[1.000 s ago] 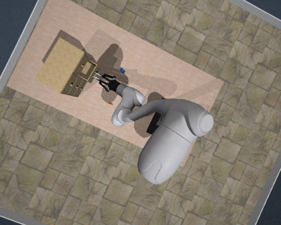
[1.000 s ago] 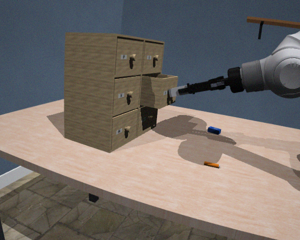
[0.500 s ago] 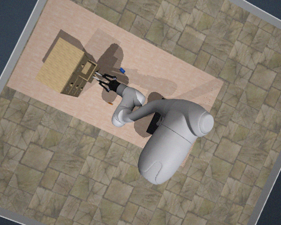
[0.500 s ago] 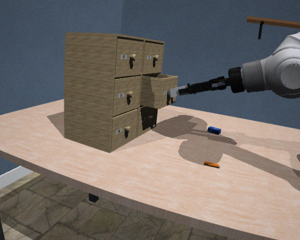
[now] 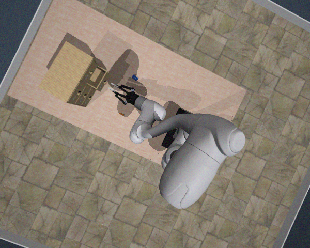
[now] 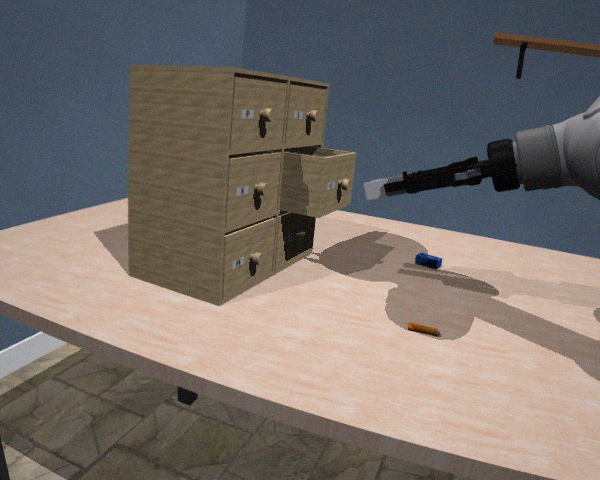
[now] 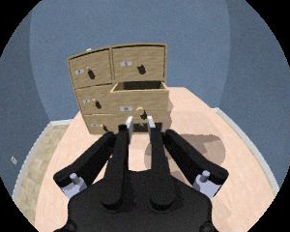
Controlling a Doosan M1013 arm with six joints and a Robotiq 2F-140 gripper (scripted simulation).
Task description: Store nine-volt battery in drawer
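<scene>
The nine-volt battery is 17 cm to the right of my hand, 16 cm below it and 6 cm behind it. From my hand the other things lie so: drawer: 16 cm ahead, 3 cm below, 1 cm to the right; small orange cylinder: 16 cm below, 14 cm to the left, 11 cm behind.
</scene>
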